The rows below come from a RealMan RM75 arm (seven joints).
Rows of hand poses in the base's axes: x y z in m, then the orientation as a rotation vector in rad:
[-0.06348, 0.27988, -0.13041, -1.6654, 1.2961, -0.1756]
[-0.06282, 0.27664, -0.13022, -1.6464, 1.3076, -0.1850]
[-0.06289, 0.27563, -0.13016, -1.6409, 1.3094, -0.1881]
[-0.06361, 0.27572, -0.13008, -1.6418, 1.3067, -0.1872]
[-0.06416, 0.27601, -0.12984, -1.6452, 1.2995, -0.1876]
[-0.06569, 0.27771, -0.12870, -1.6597, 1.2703, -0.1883]
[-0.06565, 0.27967, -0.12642, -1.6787, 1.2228, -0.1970]
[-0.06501, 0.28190, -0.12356, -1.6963, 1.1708, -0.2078]
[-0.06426, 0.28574, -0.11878, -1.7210, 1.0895, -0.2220]
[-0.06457, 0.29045, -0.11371, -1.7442, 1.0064, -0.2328]
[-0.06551, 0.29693, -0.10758, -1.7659, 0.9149, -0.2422]
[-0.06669, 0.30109, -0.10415, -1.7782, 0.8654, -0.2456]
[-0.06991, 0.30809, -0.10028, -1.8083, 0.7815, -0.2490]
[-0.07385, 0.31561, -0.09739, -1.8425, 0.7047, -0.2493]
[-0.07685, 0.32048, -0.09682, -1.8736, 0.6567, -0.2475]
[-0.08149, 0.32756, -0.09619, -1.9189, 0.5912, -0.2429]
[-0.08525, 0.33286, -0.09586, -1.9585, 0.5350, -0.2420]
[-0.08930, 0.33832, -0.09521, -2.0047, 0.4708, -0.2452]
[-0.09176, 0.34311, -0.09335, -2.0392, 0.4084, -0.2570]
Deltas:
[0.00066, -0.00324, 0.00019, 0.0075, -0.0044, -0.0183]
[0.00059, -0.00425, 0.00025, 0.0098, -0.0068, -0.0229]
[-0.00013, -0.00416, 0.00033, 0.0102, -0.0077, -0.0205]
[-0.00068, -0.00387, 0.00057, 0.0090, -0.0113, -0.0150]
[-0.00221, -0.00217, 0.00171, 0.0041, -0.0249, 0.0079]
[-0.00217, -0.00021, 0.00399, -0.0046, -0.0525, 0.0404]
[-0.00153, 0.00202, 0.00685, -0.0129, -0.0842, 0.0742]
[-0.00078, 0.00586, 0.01163, -0.0239, -0.1326, 0.1275]
[-0.00109, 0.01057, 0.01670, -0.0336, -0.1801, 0.1830]
[-0.00203, 0.01705, 0.02283, -0.0420, -0.2315, 0.2442]
[-0.00321, 0.02121, 0.02626, -0.0470, -0.2577, 0.2784]
[-0.00643, 0.02821, 0.03013, -0.0632, -0.2963, 0.3410]
[-0.01037, 0.03573, 0.03302, -0.0837, -0.3262, 0.4020]
[-0.01337, 0.04060, 0.03359, -0.1044, -0.3389, 0.4443]
[-0.01801, 0.04768, 0.03422, -0.1351, -0.3528, 0.5037]
[-0.02177, 0.05298, 0.03455, -0.1646, -0.3650, 0.5532]
[-0.02582, 0.05844, 0.03520, -0.2026, -0.3795, 0.6078]
[-0.02828, 0.06323, 0.03706, -0.2363, -0.4021, 0.6537]

